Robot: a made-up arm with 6 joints.
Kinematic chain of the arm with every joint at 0, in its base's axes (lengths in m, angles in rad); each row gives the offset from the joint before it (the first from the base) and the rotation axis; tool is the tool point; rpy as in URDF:
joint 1: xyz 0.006 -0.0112 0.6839 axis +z
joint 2: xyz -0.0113 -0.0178 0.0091 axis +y
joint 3: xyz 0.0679 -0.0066 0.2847 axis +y
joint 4: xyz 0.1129 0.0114 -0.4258 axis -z
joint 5: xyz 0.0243 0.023 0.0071 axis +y
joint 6: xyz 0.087 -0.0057 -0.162 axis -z
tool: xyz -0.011 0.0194 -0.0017 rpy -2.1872 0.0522 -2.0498
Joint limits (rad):
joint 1: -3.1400..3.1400
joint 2: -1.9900..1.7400
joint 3: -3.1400..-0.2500
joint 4: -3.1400..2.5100
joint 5: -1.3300..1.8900
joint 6: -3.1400..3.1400
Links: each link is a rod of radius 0.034 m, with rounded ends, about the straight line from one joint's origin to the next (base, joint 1, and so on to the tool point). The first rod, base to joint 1, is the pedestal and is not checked.
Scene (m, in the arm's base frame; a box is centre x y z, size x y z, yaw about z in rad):
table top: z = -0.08
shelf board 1: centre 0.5 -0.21 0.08 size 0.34 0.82 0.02 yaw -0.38
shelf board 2: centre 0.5 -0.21 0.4 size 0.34 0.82 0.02 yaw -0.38
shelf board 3: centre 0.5 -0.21 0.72 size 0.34 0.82 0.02 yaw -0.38
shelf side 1: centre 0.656 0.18 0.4 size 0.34 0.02 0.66 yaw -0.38
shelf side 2: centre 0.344 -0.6 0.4 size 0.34 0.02 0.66 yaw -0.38
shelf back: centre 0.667 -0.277 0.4 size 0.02 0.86 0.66 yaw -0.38
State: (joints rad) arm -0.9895 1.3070 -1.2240 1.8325 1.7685 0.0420
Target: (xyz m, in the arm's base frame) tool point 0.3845 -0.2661 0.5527
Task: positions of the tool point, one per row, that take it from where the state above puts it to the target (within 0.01 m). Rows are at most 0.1 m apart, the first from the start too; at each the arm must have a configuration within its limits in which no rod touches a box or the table.
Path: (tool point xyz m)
1: 0.2486 -0.2802 0.2173
2: 0.1761 -0.2353 0.2258
3: 0.1954 -0.2598 0.3024
4: 0.2093 -0.2655 0.3774
5: 0.2167 -0.2546 0.4465
6: 0.2172 -0.2304 0.5059
7: 0.2109 -0.1968 0.5527
8: 0.2900 -0.2448 0.5528
9: 0.3845 -0.2661 0.5527

